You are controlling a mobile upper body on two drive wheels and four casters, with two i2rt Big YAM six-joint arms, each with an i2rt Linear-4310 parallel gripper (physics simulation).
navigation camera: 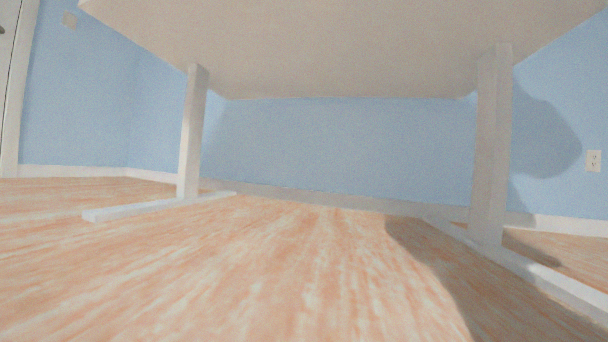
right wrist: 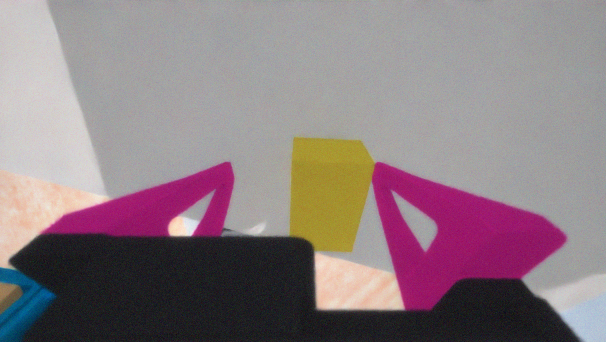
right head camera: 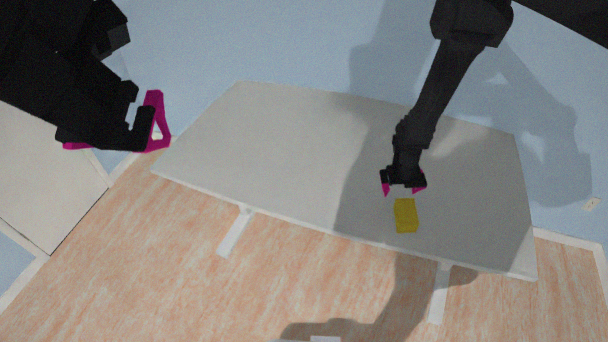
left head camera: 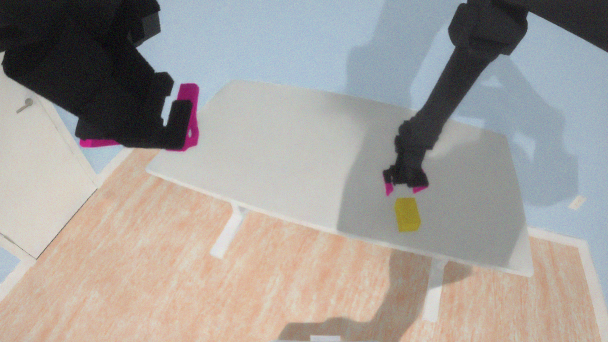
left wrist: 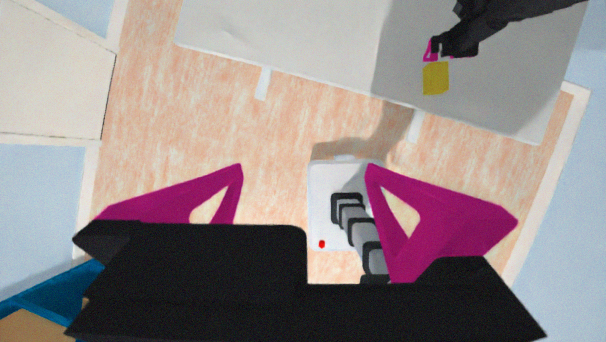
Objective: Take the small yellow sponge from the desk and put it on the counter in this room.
Labels:
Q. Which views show my left gripper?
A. The right head camera view, the left head camera view and the left wrist view only.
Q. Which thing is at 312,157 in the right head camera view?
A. A white desk.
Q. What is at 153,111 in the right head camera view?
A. My left gripper.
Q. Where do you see a white desk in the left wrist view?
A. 510,88

